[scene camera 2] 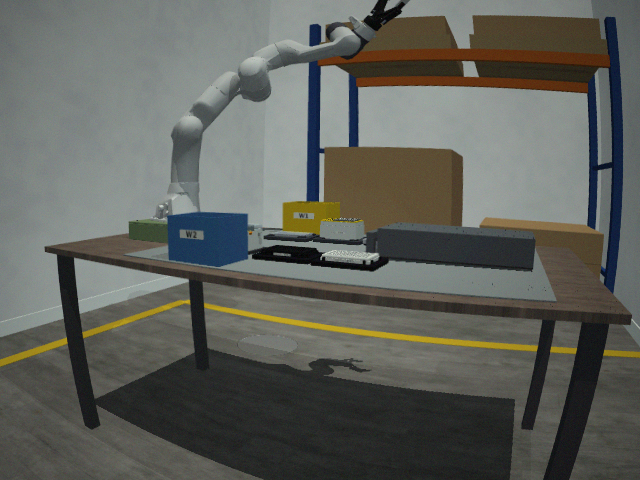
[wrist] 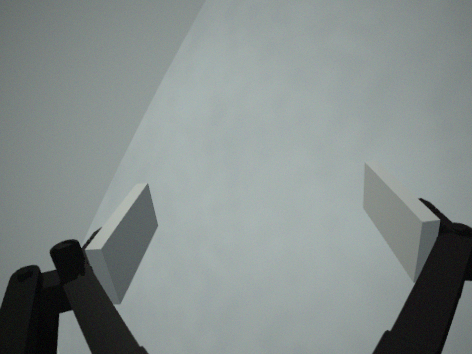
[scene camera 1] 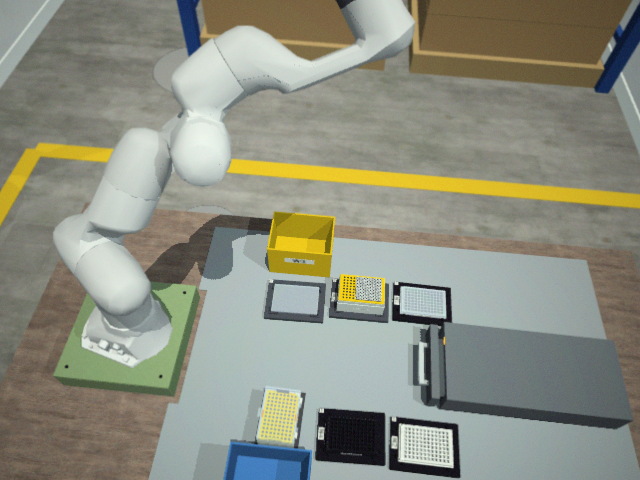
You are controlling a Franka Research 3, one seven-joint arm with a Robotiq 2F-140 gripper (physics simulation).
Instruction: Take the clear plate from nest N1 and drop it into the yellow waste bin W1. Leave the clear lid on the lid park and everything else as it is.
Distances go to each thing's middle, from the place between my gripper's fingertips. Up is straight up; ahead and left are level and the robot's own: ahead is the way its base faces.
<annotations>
The yellow-topped tip box (scene camera 1: pixel 359 294) lies 17 cm behind my hand, 22 cm to the right of it and 97 cm below it. The rest, counted from my hand: long grey device (scene camera 1: pixel 549 377) (25 cm ahead, 37 cm to the right, 97 cm below); clear plate (scene camera 1: pixel 422 302) (1 cm ahead, 19 cm to the right, 99 cm below); clear lid (scene camera 1: pixel 295 299) (34 cm behind, 25 cm to the right, 100 cm below).
</annotations>
